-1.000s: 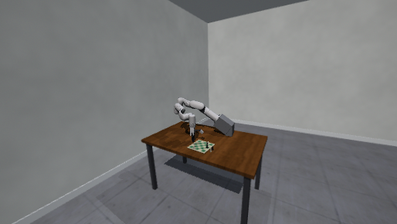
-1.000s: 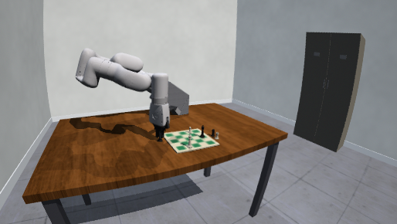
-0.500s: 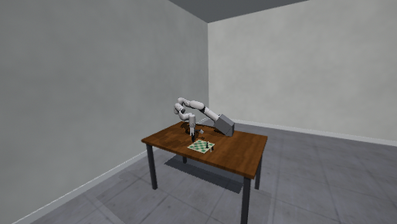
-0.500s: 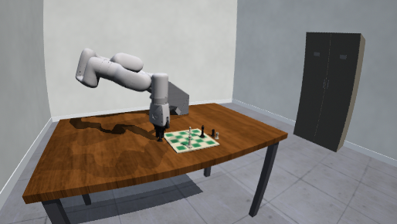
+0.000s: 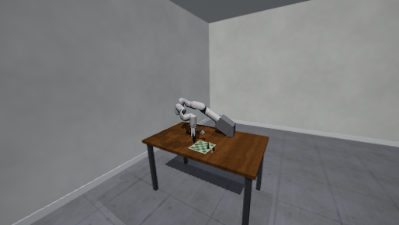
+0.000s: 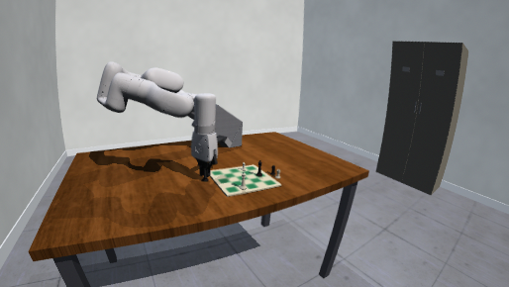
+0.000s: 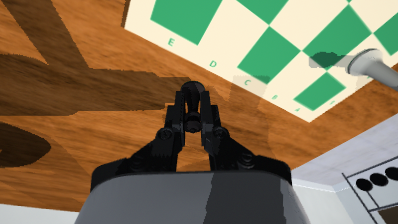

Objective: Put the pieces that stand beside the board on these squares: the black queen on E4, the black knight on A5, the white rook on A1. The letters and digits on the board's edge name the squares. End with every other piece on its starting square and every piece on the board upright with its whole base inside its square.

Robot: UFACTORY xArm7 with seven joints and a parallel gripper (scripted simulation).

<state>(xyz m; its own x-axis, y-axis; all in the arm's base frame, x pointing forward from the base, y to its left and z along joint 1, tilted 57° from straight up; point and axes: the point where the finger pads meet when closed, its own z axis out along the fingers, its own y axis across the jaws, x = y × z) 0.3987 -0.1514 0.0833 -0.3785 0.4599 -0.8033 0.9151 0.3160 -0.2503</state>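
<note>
My gripper is now 21 cm to the right of the black queen and 6 cm short of it. Round my hand: cream board 13 cm to the left, 5 cm ahead, 4 cm below; then black knight 27 cm to the left, 6 cm ahead, 2 cm below; then short black piece 1 cm below.
</note>
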